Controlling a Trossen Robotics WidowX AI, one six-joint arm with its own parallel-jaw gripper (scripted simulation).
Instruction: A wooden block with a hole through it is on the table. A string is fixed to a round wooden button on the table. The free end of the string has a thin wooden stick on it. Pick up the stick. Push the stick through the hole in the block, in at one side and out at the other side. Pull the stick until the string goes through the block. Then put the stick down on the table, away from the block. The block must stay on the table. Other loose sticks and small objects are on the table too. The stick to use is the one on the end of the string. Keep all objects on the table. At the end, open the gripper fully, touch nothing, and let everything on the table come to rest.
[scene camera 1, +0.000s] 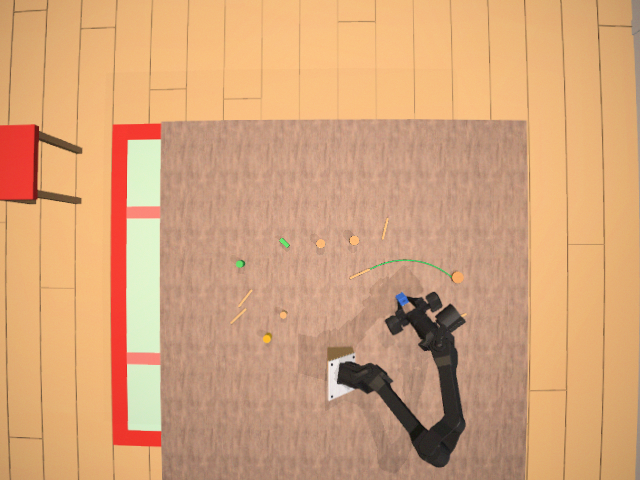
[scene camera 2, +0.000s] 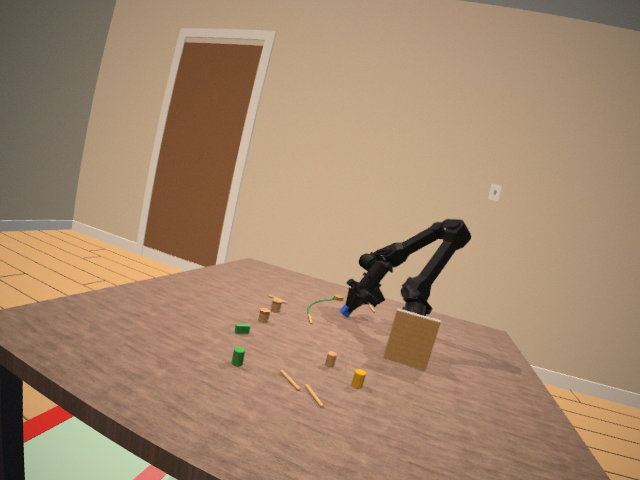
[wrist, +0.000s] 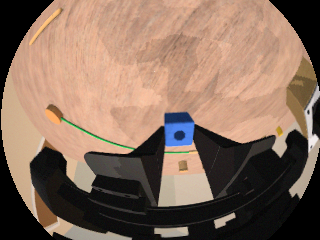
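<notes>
Here is my gripper (scene camera 1: 402, 299), which I can also find in scene camera 2 (scene camera 2: 346, 310) and in the wrist view (wrist: 178, 128). My gripper holds a blue block (wrist: 178, 127).
</notes>
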